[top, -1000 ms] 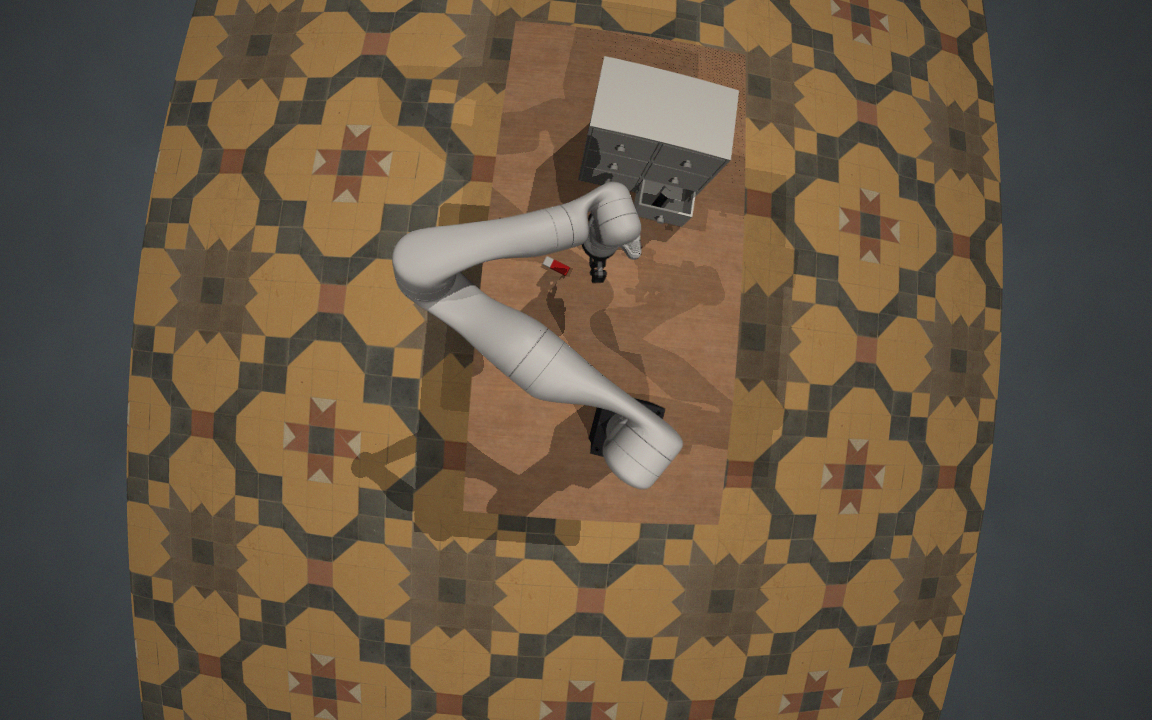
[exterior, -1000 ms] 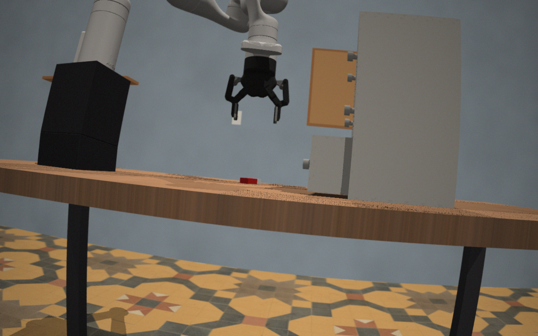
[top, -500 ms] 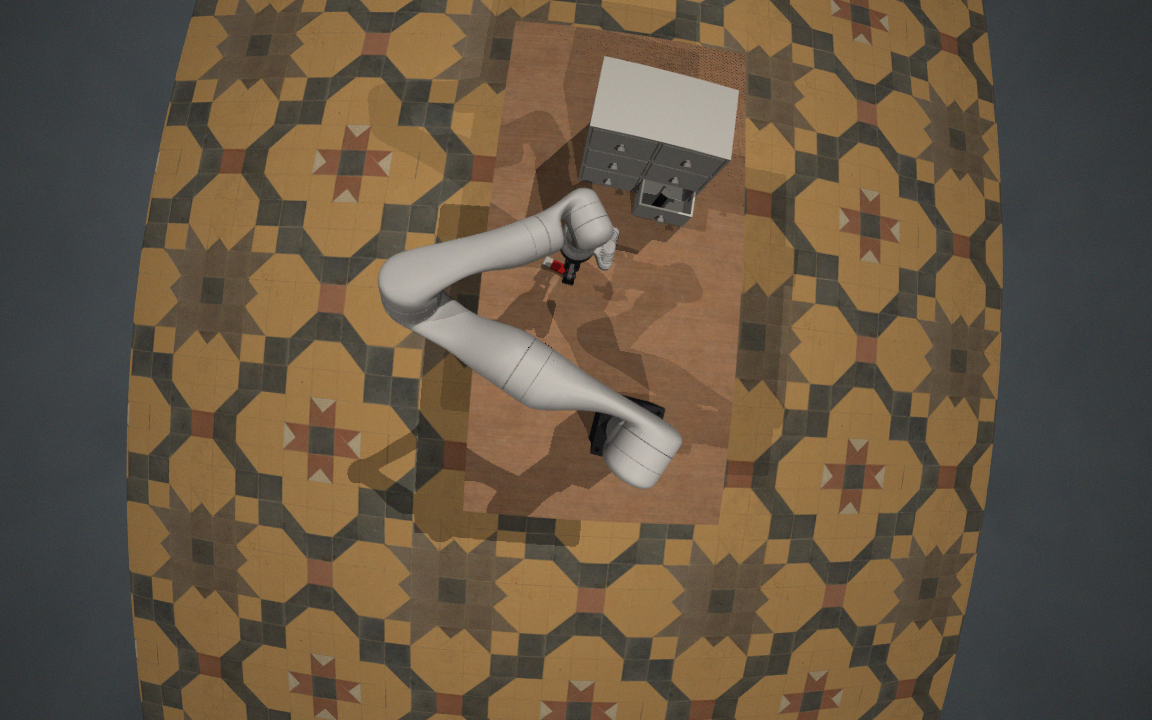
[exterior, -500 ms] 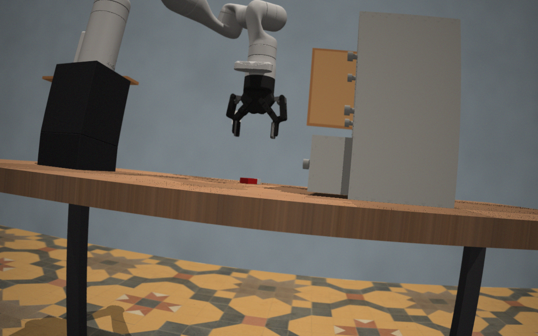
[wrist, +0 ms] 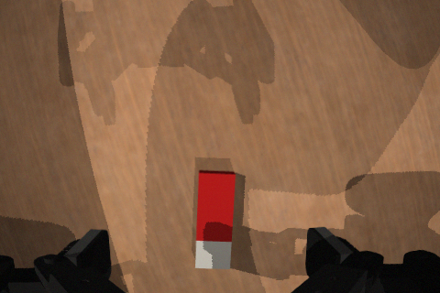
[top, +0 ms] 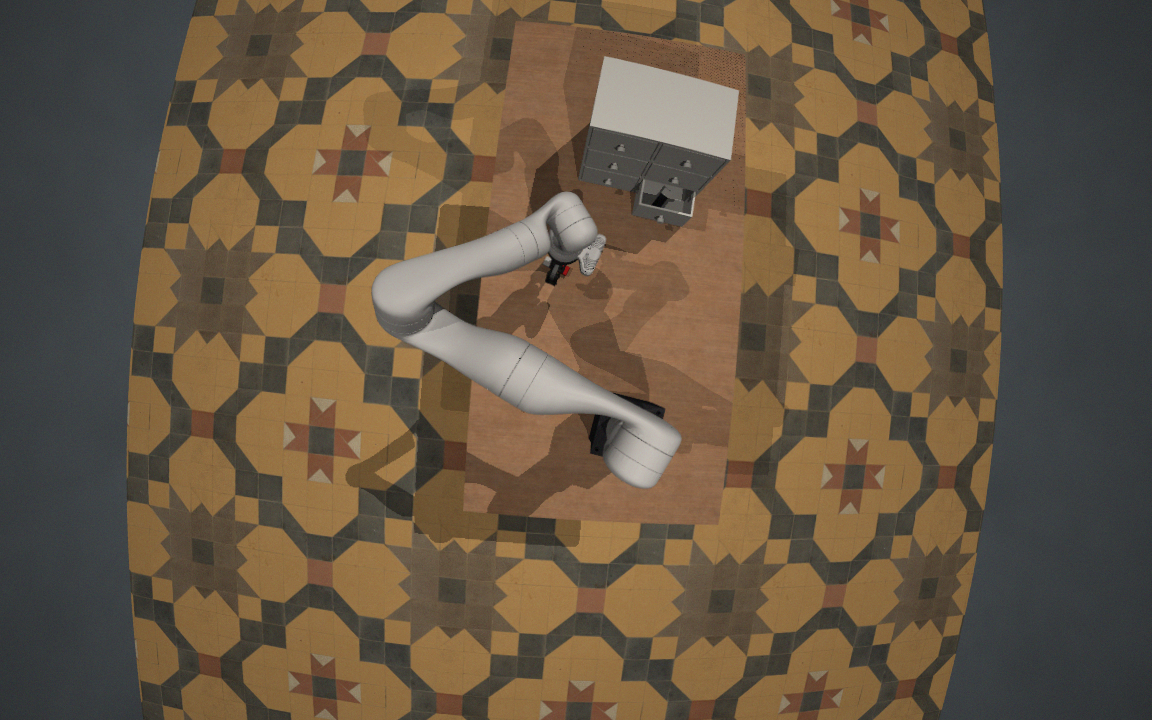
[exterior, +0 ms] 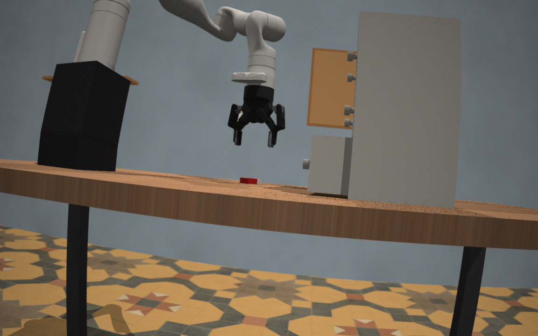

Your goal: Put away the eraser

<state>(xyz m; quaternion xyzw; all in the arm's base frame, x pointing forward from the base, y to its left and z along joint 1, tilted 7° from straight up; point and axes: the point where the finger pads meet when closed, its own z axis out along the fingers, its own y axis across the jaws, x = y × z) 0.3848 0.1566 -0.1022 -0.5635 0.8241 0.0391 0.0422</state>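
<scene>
Right now the white eraser is 90 mm below my hand and 20 mm to the left of it. Round my hand: dark block 260 mm to the right, 200 mm ahead, 80 mm below.
</scene>
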